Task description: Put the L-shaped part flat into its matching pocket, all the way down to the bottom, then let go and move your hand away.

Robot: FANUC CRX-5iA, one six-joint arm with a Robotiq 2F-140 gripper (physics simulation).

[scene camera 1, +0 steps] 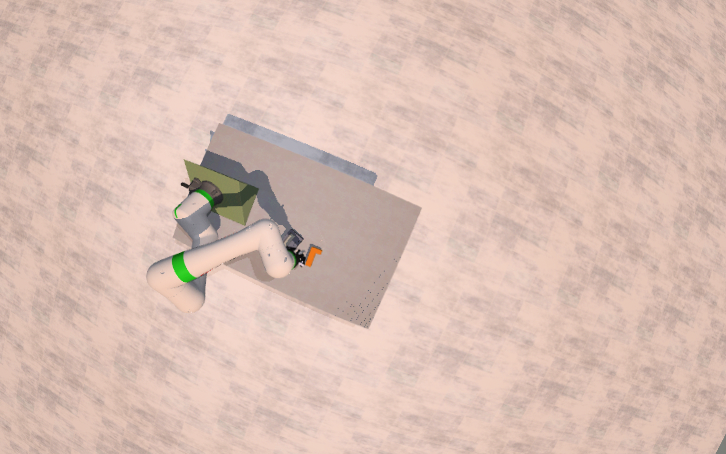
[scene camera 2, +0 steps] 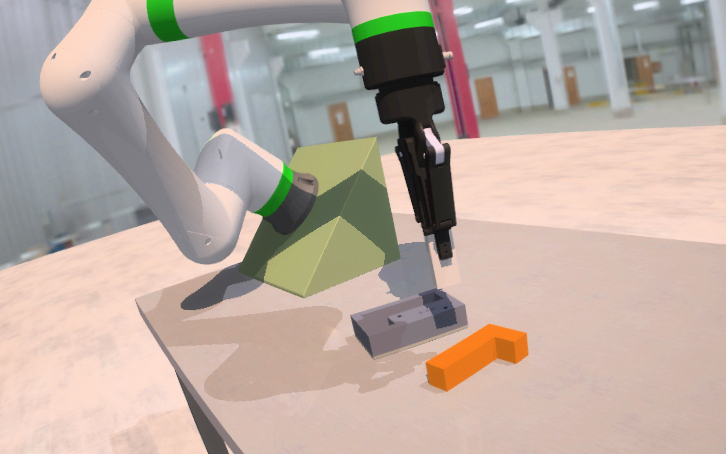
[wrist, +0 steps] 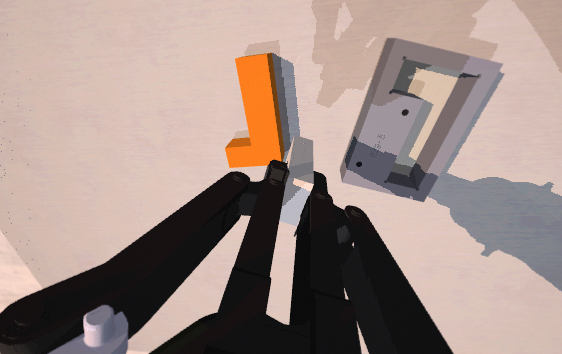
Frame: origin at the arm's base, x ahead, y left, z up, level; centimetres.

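Seen in the pictures: gripper, fingertip midpoint: [scene camera 1: 302,252] [scene camera 2: 447,284] [wrist: 297,154]; arm's base at its link origin: [scene camera 1: 212,191] [scene camera 2: 297,205].
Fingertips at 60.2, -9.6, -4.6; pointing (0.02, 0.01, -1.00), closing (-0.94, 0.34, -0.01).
Observation:
Offsets run from my fingertips to a thing's middle, as dx, dy, dz. Level surfaces: height alone.
The orange L-shaped part {+5.6, -1.5, -7.9} [scene camera 1: 310,258] [scene camera 2: 465,357] [wrist: 262,107] lies on the table beside the grey block, outside it. It looks flat, with its short leg at the end nearer the fingers in the wrist view. The grey block {-10.4, +0.3, -7.6} [scene camera 1: 292,239] [scene camera 2: 409,336] [wrist: 390,117] has an L-shaped pocket, and its pale pocket floor {dz -8.9} [wrist: 439,97] is exposed. My gripper [scene camera 1: 301,259] [scene camera 2: 444,271] [wrist: 297,154] is shut and empty. Its fingertips are above the table, near the part's corner in the wrist view and between the part and the block. The fingers hide a little of that corner.
A green wedge-shaped block [scene camera 1: 216,173] [scene camera 2: 334,256] stands behind the grey block in scene camera 2. A second white arm section with a dark end [scene camera 2: 291,208] reaches over it. The table {dz -9.4} [scene camera 1: 353,219] [scene camera 2: 615,331] carries these things; its edge shows in both scene views.

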